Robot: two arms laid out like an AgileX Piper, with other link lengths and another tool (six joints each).
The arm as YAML. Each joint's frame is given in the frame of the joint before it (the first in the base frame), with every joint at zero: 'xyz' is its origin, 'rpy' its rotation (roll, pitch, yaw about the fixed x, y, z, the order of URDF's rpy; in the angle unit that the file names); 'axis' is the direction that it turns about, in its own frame. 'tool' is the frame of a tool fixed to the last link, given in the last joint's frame.
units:
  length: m
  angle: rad
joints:
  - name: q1
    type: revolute
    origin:
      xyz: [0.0, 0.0, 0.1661]
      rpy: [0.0, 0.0, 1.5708]
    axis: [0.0, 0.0, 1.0]
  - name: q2
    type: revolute
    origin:
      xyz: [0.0, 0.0, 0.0]
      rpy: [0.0, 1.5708, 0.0]
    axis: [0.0, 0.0, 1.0]
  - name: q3
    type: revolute
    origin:
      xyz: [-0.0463, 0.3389, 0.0]
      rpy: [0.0, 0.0, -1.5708]
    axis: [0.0, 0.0, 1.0]
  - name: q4
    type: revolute
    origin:
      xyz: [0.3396, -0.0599, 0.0]
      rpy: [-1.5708, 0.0, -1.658]
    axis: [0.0, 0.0, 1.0]
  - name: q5
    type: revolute
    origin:
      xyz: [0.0, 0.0, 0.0]
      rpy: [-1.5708, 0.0, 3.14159]
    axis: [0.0, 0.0, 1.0]
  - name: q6
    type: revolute
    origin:
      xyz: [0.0, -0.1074, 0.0]
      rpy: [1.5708, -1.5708, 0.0]
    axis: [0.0, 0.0, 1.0]
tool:
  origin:
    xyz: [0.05, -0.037, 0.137]
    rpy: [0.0, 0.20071, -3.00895]
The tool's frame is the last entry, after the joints.
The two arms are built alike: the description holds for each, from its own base.
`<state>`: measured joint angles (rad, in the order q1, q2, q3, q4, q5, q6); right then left.
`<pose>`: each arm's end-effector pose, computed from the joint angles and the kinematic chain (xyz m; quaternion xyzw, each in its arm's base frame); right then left.
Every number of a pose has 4 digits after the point. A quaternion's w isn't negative.
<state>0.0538 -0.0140 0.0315 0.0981 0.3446 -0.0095 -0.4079 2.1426 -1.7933 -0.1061 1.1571 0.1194</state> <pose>0.2222 0.0730 0.1646 -0.4854 0.6465 -0.4061 0.4260 0.5321 -0.1986 0.1156 0.4425 -0.8832 0.1350 0.0777</pose>
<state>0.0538 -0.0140 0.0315 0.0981 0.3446 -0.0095 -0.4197 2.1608 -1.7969 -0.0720 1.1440 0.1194</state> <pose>0.2222 0.0730 0.1646 -0.4854 0.6465 -0.4061 0.4260 0.5364 -0.1989 0.1076 0.4341 -0.8899 0.1231 0.0669</pose>
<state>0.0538 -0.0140 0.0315 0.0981 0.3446 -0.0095 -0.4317 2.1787 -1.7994 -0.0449 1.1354 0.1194</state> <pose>0.2222 0.0730 0.1646 -0.4854 0.6465 -0.4061 0.4260 0.5386 -0.2003 0.0994 0.4261 -0.8957 0.1116 0.0603</pose>
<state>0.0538 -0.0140 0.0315 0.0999 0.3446 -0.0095 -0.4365 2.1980 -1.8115 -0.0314 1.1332 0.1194</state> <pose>0.2221 0.0732 0.1647 -0.4851 0.6469 -0.4055 0.4264 0.5419 -0.2013 0.0930 0.4226 -0.8984 0.1054 0.0574</pose>
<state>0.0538 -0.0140 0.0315 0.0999 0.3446 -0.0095 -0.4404 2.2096 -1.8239 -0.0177 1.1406 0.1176</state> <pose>0.2221 0.0732 0.1647 -0.4851 0.6469 -0.4055 0.4264 0.5438 -0.2012 0.0911 0.4202 -0.9004 0.0986 0.0550</pose>
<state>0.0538 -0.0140 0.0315 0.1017 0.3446 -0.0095 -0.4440 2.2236 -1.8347 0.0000 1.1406 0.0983</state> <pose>0.2221 0.0734 0.1648 -0.4848 0.6472 -0.4049 0.4268 0.5460 -0.2006 0.0874 0.4250 -0.8990 0.0930 0.0500</pose>
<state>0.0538 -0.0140 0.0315 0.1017 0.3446 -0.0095 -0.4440 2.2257 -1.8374 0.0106 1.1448 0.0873</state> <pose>0.2221 0.0734 0.1648 -0.4848 0.6472 -0.4049 0.4268 0.5463 -0.1984 0.0876 0.4287 -0.8978 0.0891 0.0474</pose>
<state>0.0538 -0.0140 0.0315 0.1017 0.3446 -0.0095 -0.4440 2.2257 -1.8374 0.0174 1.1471 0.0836</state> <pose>0.2221 0.0734 0.1648 -0.4848 0.6472 -0.4049 0.4268 0.5463 -0.1967 0.0879 0.4296 -0.8977 0.0864 0.0457</pose>
